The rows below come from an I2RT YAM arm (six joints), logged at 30 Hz.
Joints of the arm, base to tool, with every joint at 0 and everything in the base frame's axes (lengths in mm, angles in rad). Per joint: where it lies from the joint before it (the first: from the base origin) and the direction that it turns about. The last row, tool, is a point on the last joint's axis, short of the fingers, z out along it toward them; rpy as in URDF.
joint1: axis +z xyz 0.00 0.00 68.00
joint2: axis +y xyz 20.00 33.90 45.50
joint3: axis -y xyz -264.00 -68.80 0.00
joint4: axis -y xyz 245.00 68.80 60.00
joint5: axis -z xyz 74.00 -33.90 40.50
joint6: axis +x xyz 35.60 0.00 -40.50
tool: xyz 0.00 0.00 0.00 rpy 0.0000 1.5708 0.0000
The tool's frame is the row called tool.
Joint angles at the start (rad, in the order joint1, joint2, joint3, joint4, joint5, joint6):
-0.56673, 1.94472, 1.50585, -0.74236, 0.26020, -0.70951
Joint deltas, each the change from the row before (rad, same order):
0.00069, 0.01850, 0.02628, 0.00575, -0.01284, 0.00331
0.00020, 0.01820, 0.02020, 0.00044, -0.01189, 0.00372
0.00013, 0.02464, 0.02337, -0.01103, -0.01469, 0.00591
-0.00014, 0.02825, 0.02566, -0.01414, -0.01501, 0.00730
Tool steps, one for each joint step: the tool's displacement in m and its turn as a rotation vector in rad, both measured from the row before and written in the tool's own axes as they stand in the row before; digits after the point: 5 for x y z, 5 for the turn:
-0.00536, -0.00304, 0.00163, -0.00134, -0.01859, 0.00609
-0.00376, -0.00157, 0.00293, -0.00756, -0.00959, 0.00412
-0.00333, -0.00052, 0.00489, -0.01898, -0.00034, 0.00301
-0.00329, -0.00039, 0.00596, -0.02197, 0.00305, 0.00389

